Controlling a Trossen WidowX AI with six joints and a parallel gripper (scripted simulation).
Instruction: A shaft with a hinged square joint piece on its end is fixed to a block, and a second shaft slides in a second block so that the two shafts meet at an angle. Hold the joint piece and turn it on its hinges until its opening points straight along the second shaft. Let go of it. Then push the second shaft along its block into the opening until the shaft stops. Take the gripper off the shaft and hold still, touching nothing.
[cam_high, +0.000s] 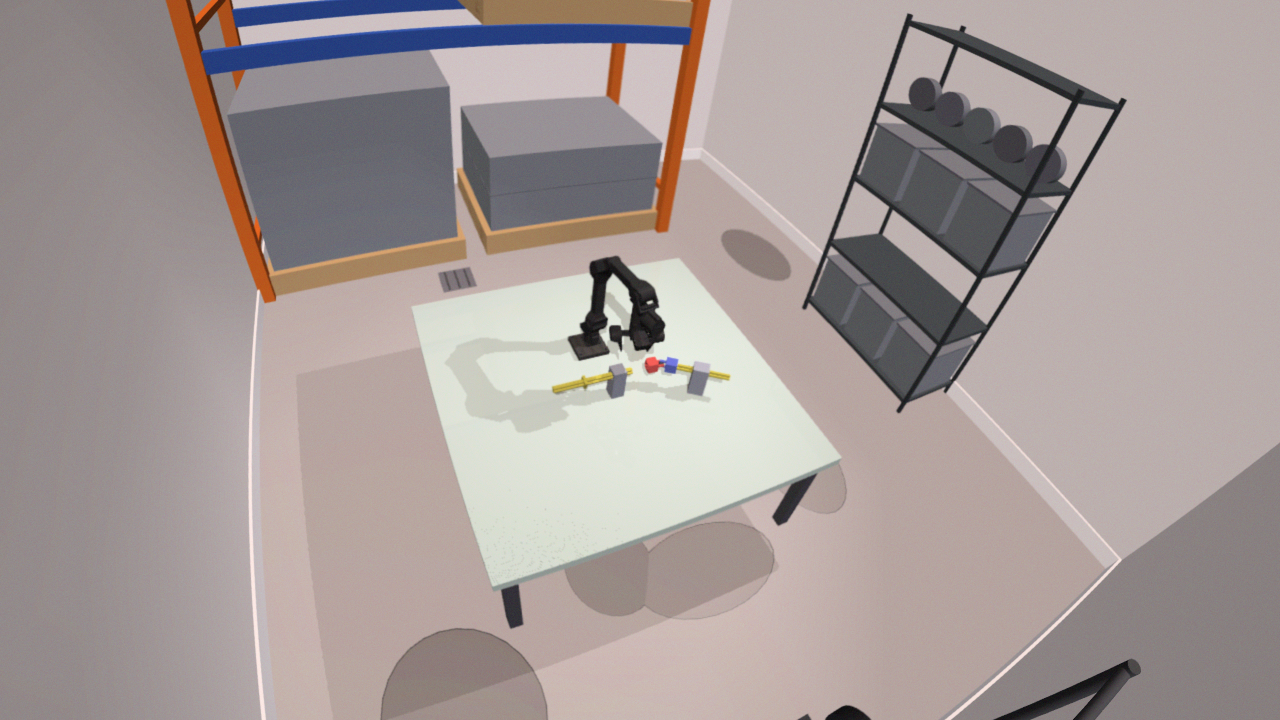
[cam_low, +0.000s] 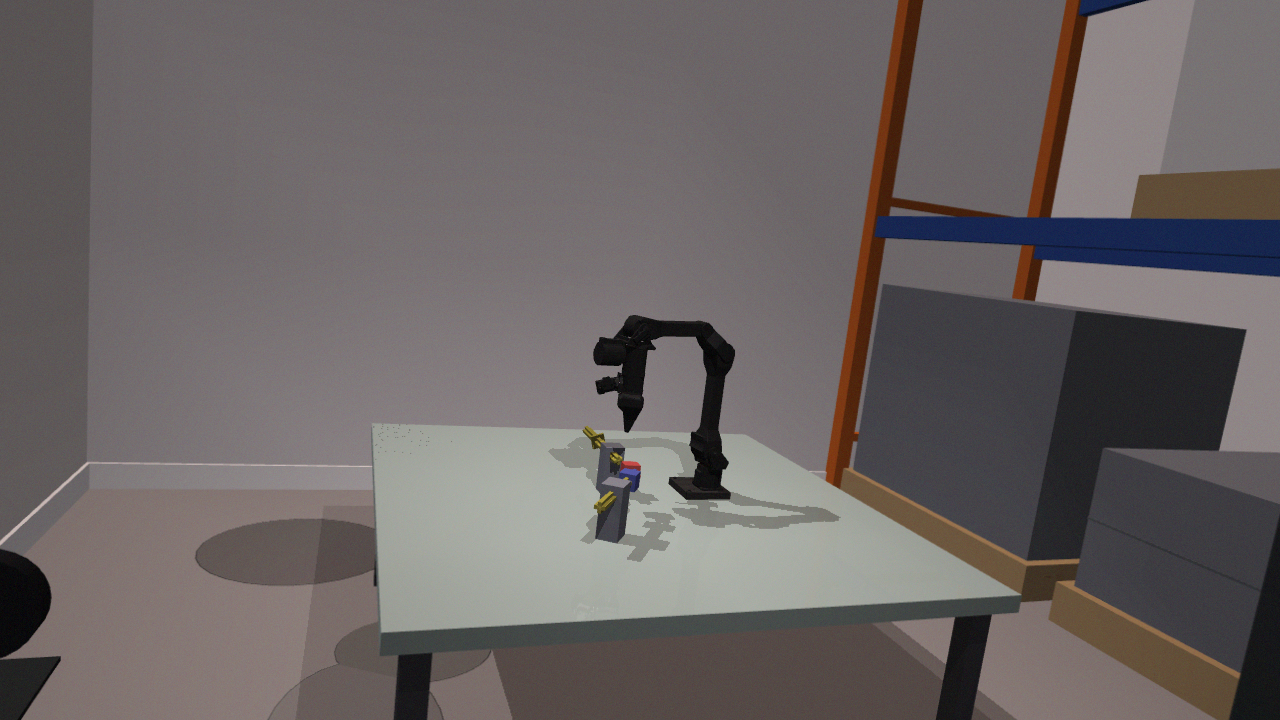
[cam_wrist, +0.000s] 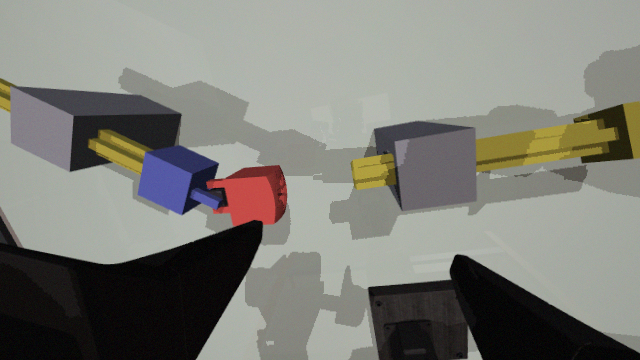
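The red joint piece is 90 mm to the left of my gripper tip, 90 mm below it and 10 mm ahead of it.
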